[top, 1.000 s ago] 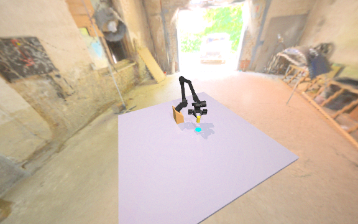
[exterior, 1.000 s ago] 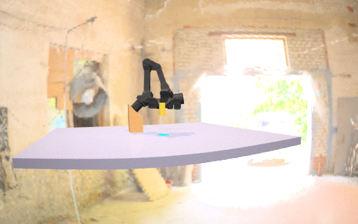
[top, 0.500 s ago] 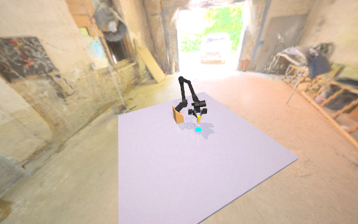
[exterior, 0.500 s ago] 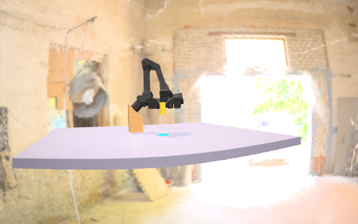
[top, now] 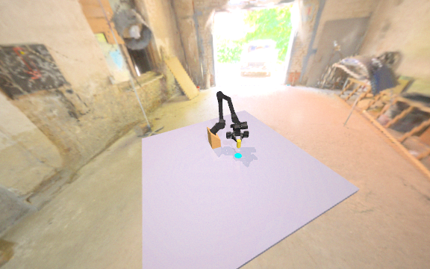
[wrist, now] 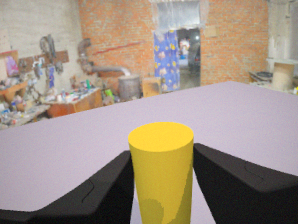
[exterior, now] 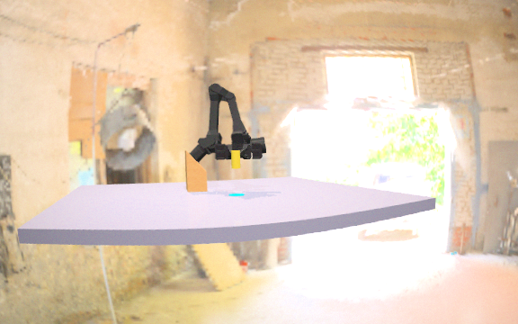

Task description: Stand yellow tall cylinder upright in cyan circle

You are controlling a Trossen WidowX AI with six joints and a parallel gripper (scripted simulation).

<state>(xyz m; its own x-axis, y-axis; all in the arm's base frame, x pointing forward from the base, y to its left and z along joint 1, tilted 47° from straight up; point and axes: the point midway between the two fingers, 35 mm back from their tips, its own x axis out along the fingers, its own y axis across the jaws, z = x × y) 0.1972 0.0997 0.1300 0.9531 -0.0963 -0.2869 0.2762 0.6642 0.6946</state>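
Now: gripper tip 15 cm above the cyan circle. From my gripper tip the other things lie so: yellow cylinder 2 cm below.
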